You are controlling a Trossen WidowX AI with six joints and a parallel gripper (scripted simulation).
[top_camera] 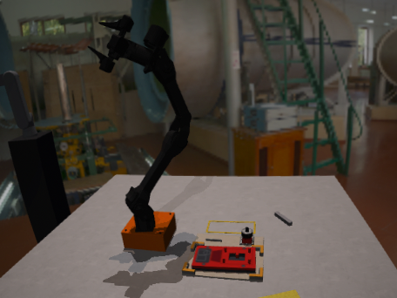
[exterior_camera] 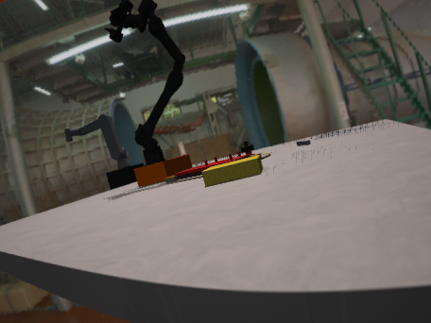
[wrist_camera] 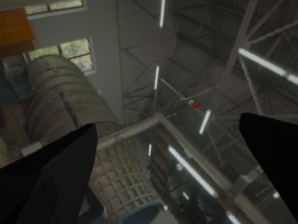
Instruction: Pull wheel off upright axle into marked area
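My gripper tip is 460 mm short of the black wheel, 60 mm to the left of it and 710 mm above it. Also, from my gripper tip: yellow block: 500 mm ahead, 390 mm to the right, 730 mm below; grey bar: 630 mm ahead, 60 mm to the left, 740 mm below.
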